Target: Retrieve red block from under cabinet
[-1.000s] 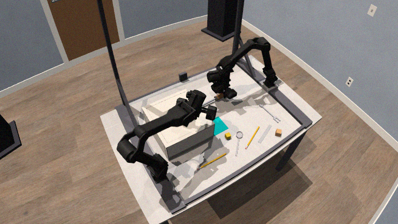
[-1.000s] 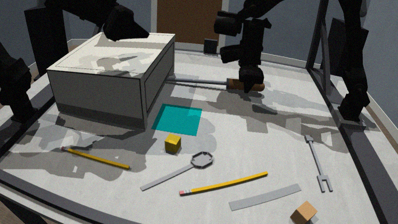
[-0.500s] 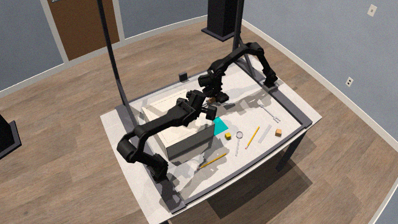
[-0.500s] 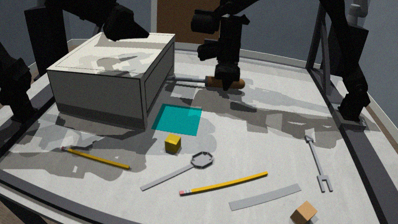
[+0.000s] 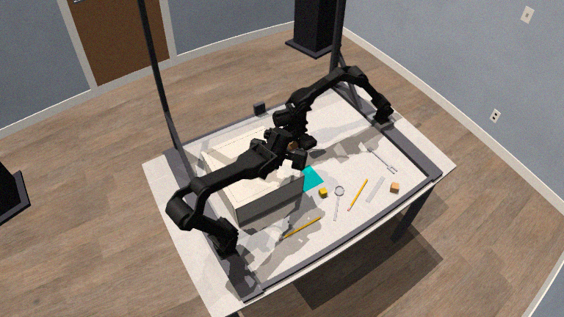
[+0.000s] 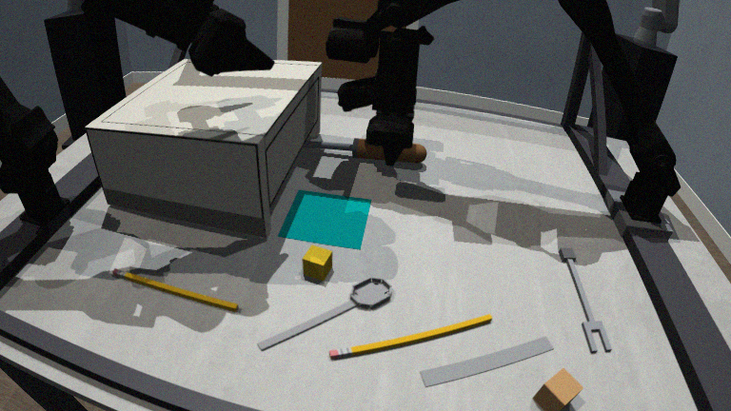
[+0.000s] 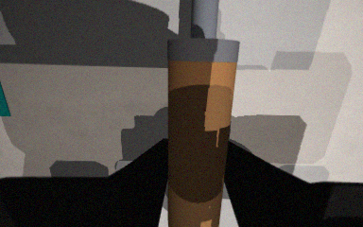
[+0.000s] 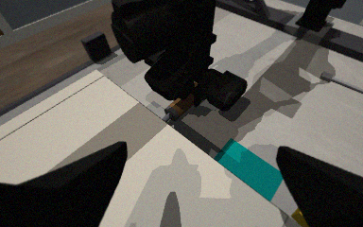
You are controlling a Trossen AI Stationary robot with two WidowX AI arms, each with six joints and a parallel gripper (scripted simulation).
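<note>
The teal square is 140 mm ahead of my left hand, 100 mm to the right of it and 40 mm below it. Also, from my left hand: hook tool 10 mm ahead, 140 mm to the right, 20 mm below; then yellow cube 240 mm ahead, 110 mm to the right, 20 mm below; then red block 50 mm ahead, 270 mm to the right, 20 mm below.
</note>
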